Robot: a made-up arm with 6 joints. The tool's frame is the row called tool. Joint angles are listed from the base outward. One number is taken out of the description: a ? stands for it. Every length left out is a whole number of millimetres.
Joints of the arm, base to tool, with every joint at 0 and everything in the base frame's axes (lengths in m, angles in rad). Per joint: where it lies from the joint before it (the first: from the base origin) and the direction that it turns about. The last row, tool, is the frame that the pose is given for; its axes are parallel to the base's.
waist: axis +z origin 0 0 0.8
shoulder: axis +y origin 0.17 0 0
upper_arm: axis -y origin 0 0 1.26
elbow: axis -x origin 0.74 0 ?
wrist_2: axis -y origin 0 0 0
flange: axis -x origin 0.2 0 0
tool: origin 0 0 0
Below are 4 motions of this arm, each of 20 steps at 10 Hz.
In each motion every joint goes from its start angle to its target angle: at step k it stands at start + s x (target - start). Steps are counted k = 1, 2, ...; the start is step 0. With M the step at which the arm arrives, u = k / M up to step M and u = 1 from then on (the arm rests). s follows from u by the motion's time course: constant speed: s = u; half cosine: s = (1 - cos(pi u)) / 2; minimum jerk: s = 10 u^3 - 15 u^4 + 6 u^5.
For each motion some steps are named. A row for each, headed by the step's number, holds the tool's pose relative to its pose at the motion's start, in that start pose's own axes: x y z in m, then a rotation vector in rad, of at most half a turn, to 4 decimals.
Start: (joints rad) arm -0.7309 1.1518 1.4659 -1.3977 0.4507 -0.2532
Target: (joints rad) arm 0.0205 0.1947 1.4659 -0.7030 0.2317 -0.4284
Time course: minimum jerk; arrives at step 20
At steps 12, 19, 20:
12: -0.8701 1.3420 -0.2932 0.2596 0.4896 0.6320
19: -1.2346 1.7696 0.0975 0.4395 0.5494 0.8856
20: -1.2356 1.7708 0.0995 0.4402 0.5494 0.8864

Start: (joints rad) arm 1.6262 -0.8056 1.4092 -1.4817 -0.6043 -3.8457
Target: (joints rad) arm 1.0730 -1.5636 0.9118 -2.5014 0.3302 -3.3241
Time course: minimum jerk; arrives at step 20
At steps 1, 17, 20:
1: 0.0002 -0.0007 0.0015 -0.0002 0.0001 -0.0010
17: -0.1072 0.0229 1.3262 0.0713 0.3160 -0.3342
20: -0.1204 0.0406 1.3589 0.0766 0.3293 -0.3264

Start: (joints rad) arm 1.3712 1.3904 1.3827 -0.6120 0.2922 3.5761
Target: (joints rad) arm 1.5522 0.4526 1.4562 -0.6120 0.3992 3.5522
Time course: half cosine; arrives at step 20
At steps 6, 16, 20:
6: -0.0612 -0.1394 -0.4307 0.0532 0.2151 -0.0575
16: -0.8567 -0.3032 -1.6949 0.3080 0.9294 -0.2293
20: -1.0190 -0.2794 -1.8225 0.3512 1.0251 -0.2489

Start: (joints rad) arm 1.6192 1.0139 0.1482 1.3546 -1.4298 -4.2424
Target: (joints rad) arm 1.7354 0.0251 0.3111 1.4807 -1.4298 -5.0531
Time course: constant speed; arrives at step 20
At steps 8, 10, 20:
8: -0.2344 0.7035 0.0379 0.7532 0.1731 -0.0777
10: -0.2803 0.8775 0.0960 0.9419 0.2108 -0.1063
20: -0.3871 1.6378 0.6476 1.8852 0.3566 -0.3021

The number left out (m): 0.26
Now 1 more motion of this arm.
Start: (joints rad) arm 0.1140 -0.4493 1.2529 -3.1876 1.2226 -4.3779
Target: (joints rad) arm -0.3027 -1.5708 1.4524 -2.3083 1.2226 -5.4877
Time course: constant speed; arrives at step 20
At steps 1, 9, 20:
1: -0.1222 0.0149 -0.0066 0.0287 -0.0761 0.0451
9: -1.0779 -0.0797 -0.2858 0.2933 -0.5780 0.5597
20: -1.9832 -0.8811 -1.0521 0.6495 -0.7489 1.6323

